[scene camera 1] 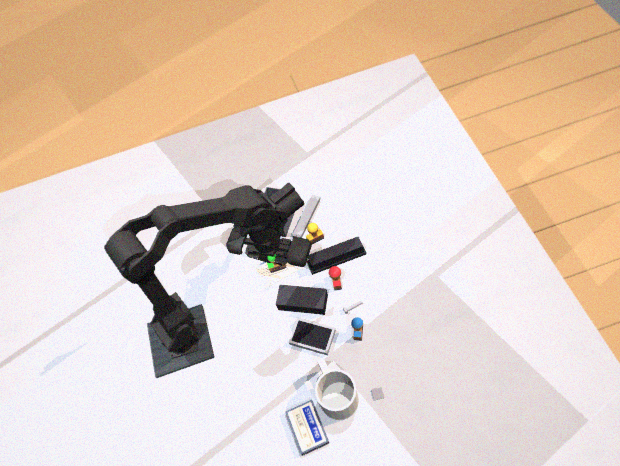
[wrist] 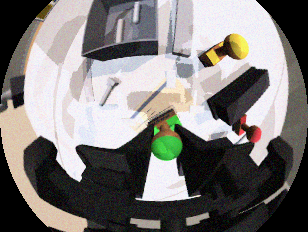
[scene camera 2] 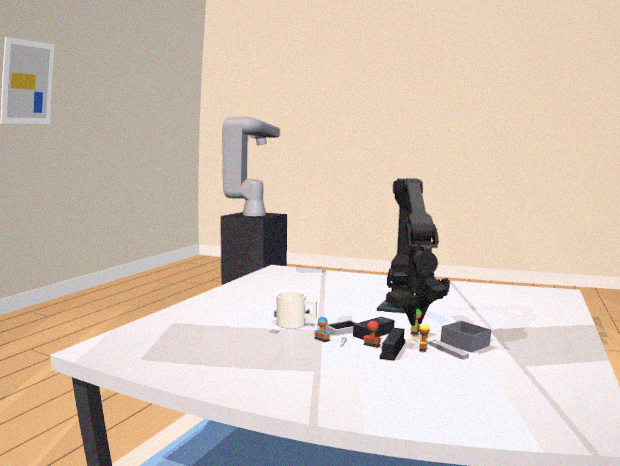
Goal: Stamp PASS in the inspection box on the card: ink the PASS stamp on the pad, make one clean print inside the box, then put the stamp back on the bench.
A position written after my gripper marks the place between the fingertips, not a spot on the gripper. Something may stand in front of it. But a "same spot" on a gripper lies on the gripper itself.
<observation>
my gripper: scene camera 1 276,262; wrist; scene camera 2
white mug: scene camera 1; scene camera 2; not seen in the wrist view (hidden by my gripper)
same spot on white mug: (scene camera 2: 290,306) = (scene camera 1: 350,380)
same spot on my gripper: (scene camera 2: 422,303) = (wrist: 141,169)
</observation>
